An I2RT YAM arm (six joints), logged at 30 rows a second.
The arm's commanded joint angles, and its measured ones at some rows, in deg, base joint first. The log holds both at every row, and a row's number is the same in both.
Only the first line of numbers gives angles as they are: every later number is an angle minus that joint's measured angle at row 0.
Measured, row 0:
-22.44, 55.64, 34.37, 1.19, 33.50, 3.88
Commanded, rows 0 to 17:
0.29, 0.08, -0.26, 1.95, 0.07, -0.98
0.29, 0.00, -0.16, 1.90, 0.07, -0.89
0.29, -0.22, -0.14, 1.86, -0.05, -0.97
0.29, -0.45, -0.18, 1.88, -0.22, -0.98
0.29, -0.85, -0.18, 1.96, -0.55, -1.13
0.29, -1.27, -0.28, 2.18, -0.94, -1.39
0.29, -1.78, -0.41, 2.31, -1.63, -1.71
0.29, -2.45, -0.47, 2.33, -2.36, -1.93
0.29, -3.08, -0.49, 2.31, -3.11, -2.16
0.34, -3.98, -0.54, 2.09, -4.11, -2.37
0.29, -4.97, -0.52, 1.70, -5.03, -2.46
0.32, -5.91, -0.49, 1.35, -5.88, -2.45
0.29, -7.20, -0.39, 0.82, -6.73, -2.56
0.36, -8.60, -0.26, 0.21, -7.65, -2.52
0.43, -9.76, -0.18, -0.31, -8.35, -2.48
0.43, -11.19, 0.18, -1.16, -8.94, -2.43
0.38, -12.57, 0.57, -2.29, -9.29, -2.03
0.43, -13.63, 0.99, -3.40, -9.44, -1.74
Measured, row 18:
0.00, -10.87, -0.15, -0.76, -7.26, -2.40
